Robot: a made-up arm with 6 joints.
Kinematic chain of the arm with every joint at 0, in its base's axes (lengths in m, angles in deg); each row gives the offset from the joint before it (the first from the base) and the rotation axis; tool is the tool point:
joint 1: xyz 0 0 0.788 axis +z
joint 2: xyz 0.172 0 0 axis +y
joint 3: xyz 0 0 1.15 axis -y
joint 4: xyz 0 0 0.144 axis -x
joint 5: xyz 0.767 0 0 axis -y
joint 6: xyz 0.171 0 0 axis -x
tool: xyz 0 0 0
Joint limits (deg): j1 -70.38..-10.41 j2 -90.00..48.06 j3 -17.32..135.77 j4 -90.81..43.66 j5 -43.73..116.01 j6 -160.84..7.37
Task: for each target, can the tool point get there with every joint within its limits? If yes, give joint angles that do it. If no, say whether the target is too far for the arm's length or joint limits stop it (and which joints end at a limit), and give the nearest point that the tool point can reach.
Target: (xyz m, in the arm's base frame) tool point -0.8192 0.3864 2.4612
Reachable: yes | joints -26.67 -16.35 113.19 -16.72 27.11 -131.66
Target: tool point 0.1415 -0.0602 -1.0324
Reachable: no: joint limits stop it (at a limit: joint 1, joint 2, joint 3) | nearest point -0.4185 1.2041 0.0336 | short by 1.746 m
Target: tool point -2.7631 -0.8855 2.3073
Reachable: no: too far | nearest point -1.6096 0.1646 1.7815 | short by 1.646 m
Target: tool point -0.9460 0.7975 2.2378
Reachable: yes | joints -40.12 -55.12 47.93 0.12 50.00 -32.40
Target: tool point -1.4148 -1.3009 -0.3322
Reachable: no: joint limits stop it (at a limit: joint 1, joint 2, joint 3) | nearest point -1.3896 0.0911 0.0885 | short by 1.454 m
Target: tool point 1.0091 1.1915 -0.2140
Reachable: no: joint limits stop it (at a limit: joint 1, joint 2, joint 3, joint 4) | nearest point -0.3285 1.2701 0.0680 | short by 1.369 m
